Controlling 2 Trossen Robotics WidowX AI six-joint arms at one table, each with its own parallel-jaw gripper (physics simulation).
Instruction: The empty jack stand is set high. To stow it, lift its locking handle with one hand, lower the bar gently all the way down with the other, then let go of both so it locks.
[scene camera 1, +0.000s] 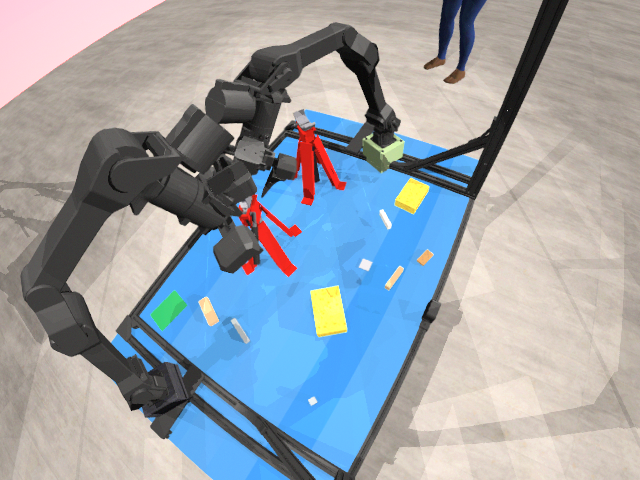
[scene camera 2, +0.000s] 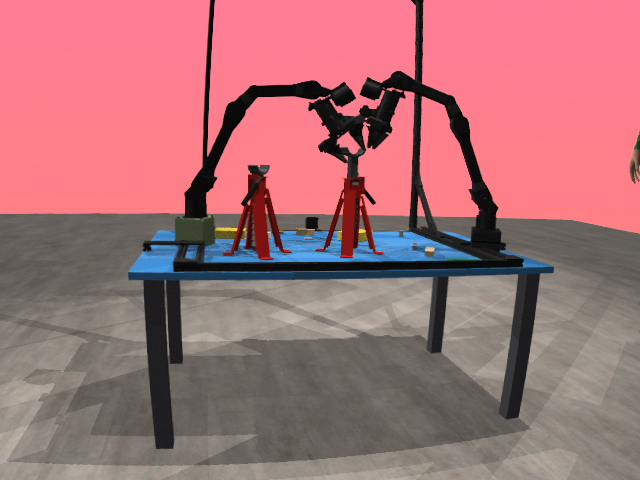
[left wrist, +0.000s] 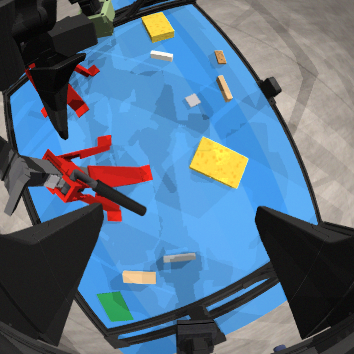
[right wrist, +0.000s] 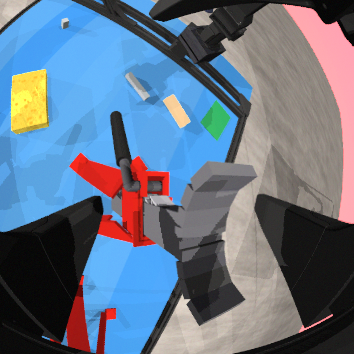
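The red jack stand (scene camera 1: 273, 249) (scene camera 2: 353, 217) (right wrist: 131, 207) has its grey bar (scene camera 2: 352, 167) (right wrist: 159, 227) raised, with a curved saddle (left wrist: 16, 179) (right wrist: 212, 215) on top. Its black locking handle (scene camera 2: 369, 193) (left wrist: 120, 197) (right wrist: 118, 135) slants out from the collar. My right gripper (scene camera 2: 354, 153) (right wrist: 180, 203) is open, its fingers spread around the saddle level; the saddle shows between them in the right wrist view, and contact cannot be told. My left gripper (scene camera 2: 373, 144) (left wrist: 181, 213) is open and empty, high above the handle, which lies left of its fingers in the left wrist view.
A second red stand (scene camera 1: 308, 170) (scene camera 2: 260, 222), set low, stands near the right arm's base. Yellow sponges (scene camera 1: 328, 311) (scene camera 1: 412, 195), small blocks (scene camera 1: 208, 311) (scene camera 1: 393, 277) and a green patch (scene camera 1: 168, 310) lie on the blue table. The two wrists are close together above the raised stand.
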